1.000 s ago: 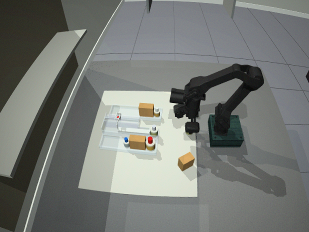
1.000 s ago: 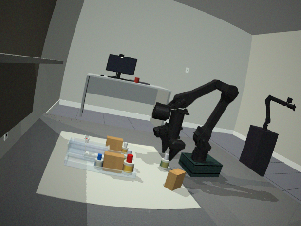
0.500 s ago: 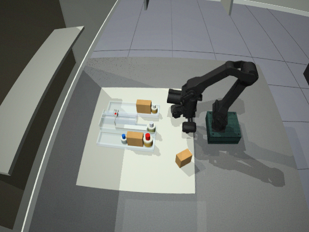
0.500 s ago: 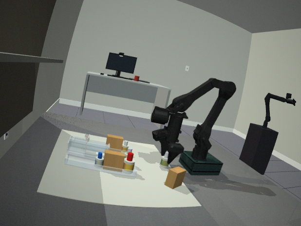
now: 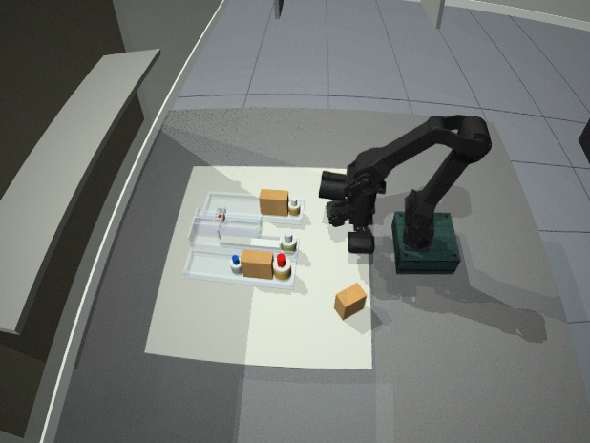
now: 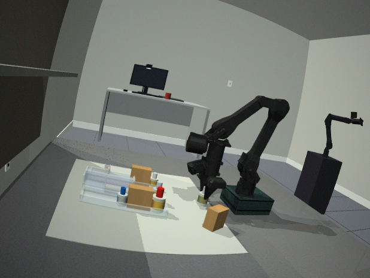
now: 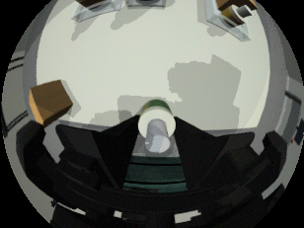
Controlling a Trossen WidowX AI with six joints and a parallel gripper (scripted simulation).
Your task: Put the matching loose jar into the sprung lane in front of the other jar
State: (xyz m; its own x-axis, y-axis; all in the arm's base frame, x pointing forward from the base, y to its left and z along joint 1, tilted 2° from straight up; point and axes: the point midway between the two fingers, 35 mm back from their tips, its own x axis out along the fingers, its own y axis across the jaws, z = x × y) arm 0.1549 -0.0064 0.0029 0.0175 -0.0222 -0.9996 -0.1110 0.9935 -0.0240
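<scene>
My gripper tip is 180 mm short of the small jar, 90 mm to the left of it and 10 mm below it. The rest, counted from my gripper tip: red mark (360 mm ahead, 40 mm above, 10 mm to the left).
</scene>
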